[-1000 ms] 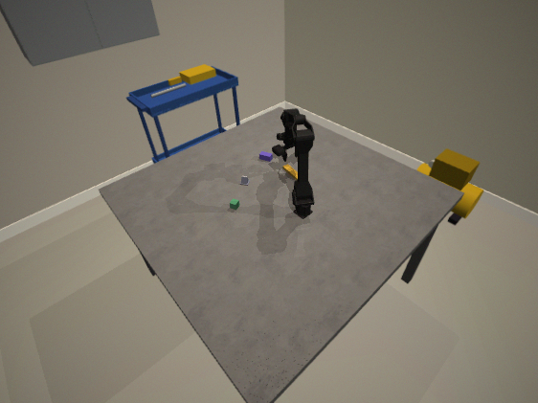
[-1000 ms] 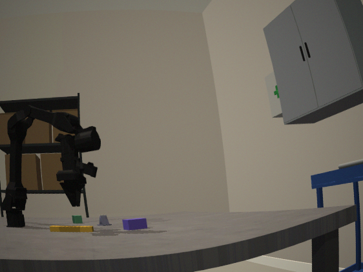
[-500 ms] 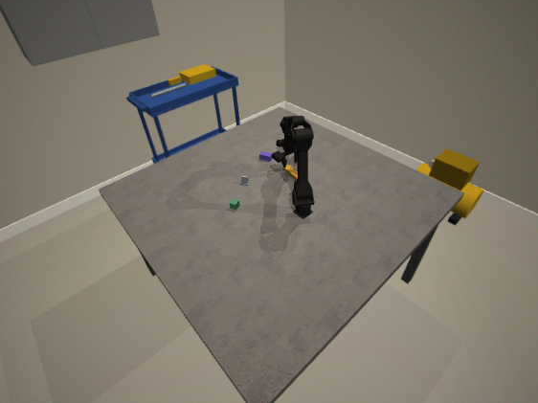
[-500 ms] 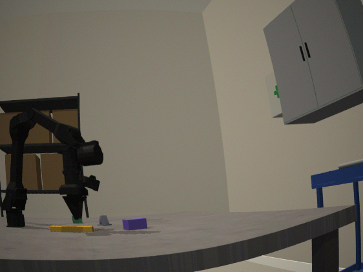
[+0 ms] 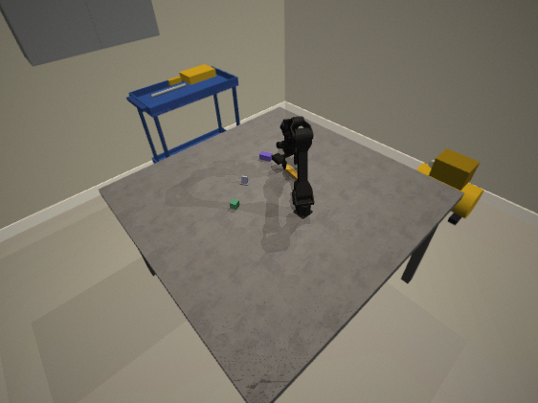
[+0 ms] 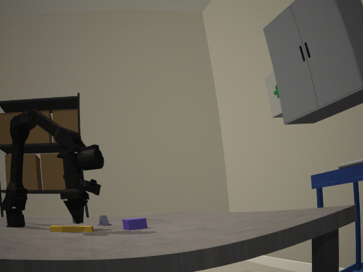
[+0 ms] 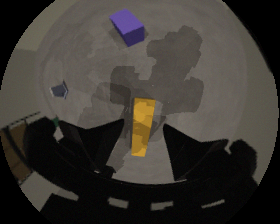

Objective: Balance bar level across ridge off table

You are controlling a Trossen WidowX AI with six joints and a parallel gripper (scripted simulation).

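Right now my gripper tip is 30 mm past the yellow bar, 20 mm above it and 10 mm to the right of it. Also, from my gripper tip: purple block 170 mm ahead, 20 mm to the left, 10 mm below; green cube 380 mm to the left, 10 mm below, 10 mm behind.
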